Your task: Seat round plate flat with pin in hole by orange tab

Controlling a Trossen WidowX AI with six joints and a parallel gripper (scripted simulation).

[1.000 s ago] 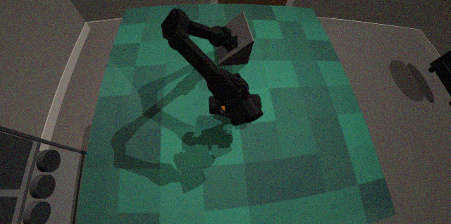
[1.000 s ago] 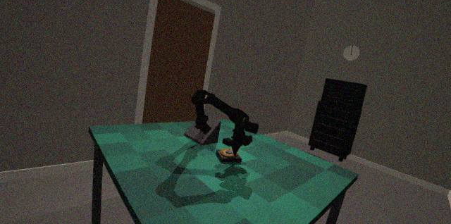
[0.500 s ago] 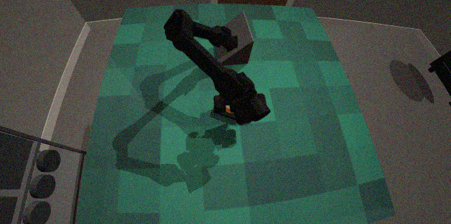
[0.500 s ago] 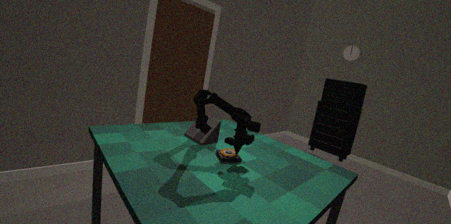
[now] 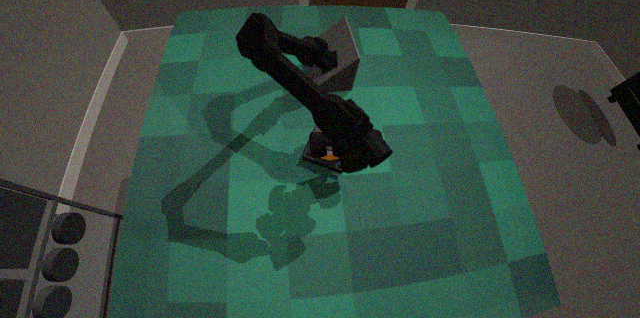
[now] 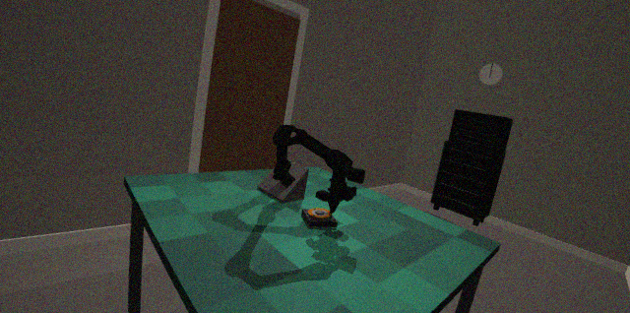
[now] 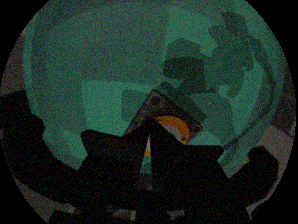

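The round plate lies 3 cm behind my gripper tip, 1 cm to the right of it and 1 cm below it. From my gripper tip the other things lie so: dark square base 4 cm behind, 3 cm to the right, 3 cm below.
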